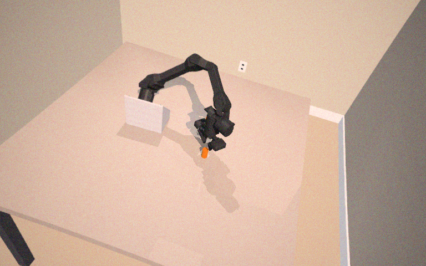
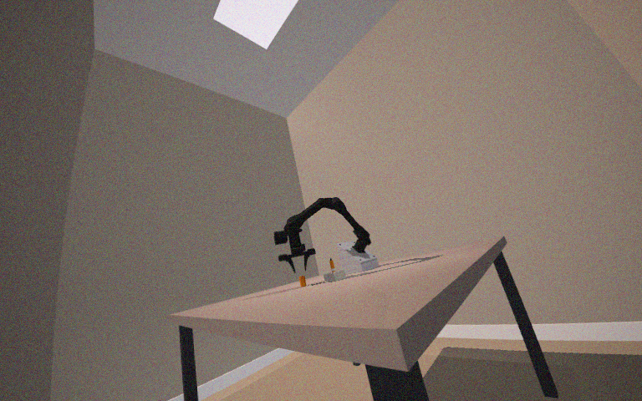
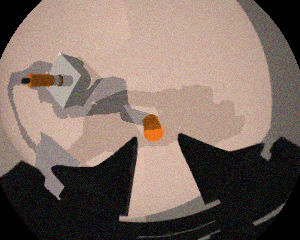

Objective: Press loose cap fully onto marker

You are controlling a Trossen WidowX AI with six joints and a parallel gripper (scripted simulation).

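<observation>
Right now my gripper tip is 50 mm above the orange cap. Also, from my gripper tip: holder block 70 mm behind, 170 mm to the left, 50 mm below.
</observation>
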